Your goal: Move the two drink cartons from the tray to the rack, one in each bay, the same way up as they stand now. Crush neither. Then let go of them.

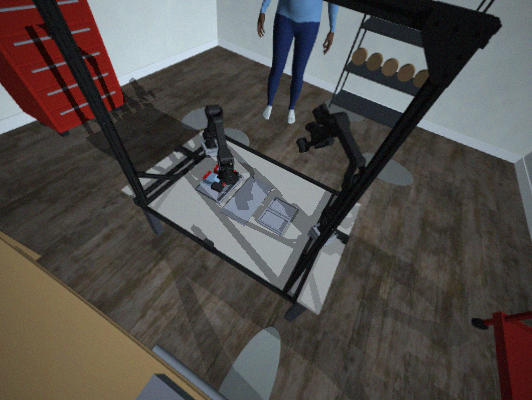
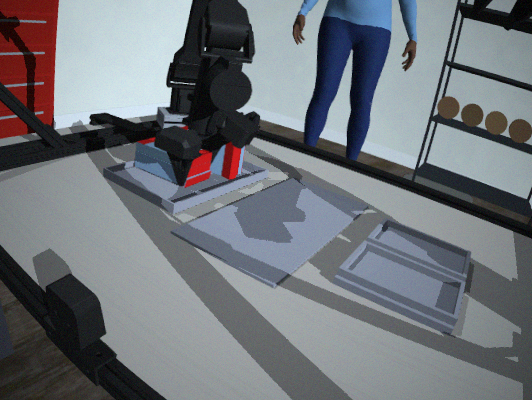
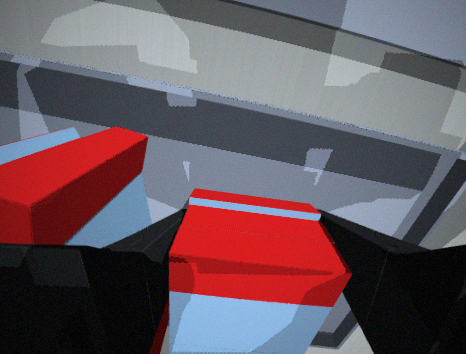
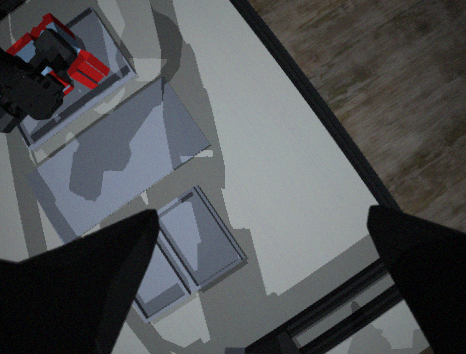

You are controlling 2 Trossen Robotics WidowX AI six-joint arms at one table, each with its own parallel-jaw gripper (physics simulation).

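Frame: origin at the left arm's base, x down, y ahead, z right, level; metres.
Seen in the pictures: left gripper, fingertip midpoint: (image 2: 192, 178) (image 3: 250, 216); right gripper, fingertip midpoint: (image 1: 307, 150) (image 2: 491, 21) (image 4: 262, 218); left arm's base, link origin: (image 1: 210, 144) (image 2: 180, 111).
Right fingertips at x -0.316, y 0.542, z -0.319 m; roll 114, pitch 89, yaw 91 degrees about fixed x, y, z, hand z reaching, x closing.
Note:
Offsets run from my right fingertips to a thing's top centre. Level surfaces: height alone.
Two light-blue drink cartons with red ends lie in the grey tray {dx +0.355, dy -0.251, dz +0.365 m} (image 1: 209, 197) (image 2: 220, 191) (image 3: 280, 109) (image 4: 82, 112). My left gripper (image 1: 225, 181) (image 2: 200, 164) (image 3: 250, 216) straddles the nearer carton {dx +0.316, dy -0.255, dz +0.398 m} (image 2: 200, 170) (image 3: 250, 240), its fingers close against both sides; it looks shut on it, low in the tray. The other carton {dx +0.296, dy -0.281, dz +0.322 m} (image 2: 231, 160) (image 3: 85, 165) (image 4: 89, 70) is beside it, outside the fingers. The arm hides parts of both. The two-bay rack {dx +0.351, dy +0.096, dz +0.147 m} (image 1: 270, 228) (image 2: 415, 259) (image 4: 176, 265) is empty. My right gripper (image 4: 262, 218) is open and empty, high above the table.
A flat grey board {dx +0.367 m} (image 2: 325, 230) (image 4: 150, 145) lies between tray and rack. Black frame rails run along the table edges, with uprights at the table's sides. A black block (image 2: 75, 312) stands on the near rail. A person stands behind the table.

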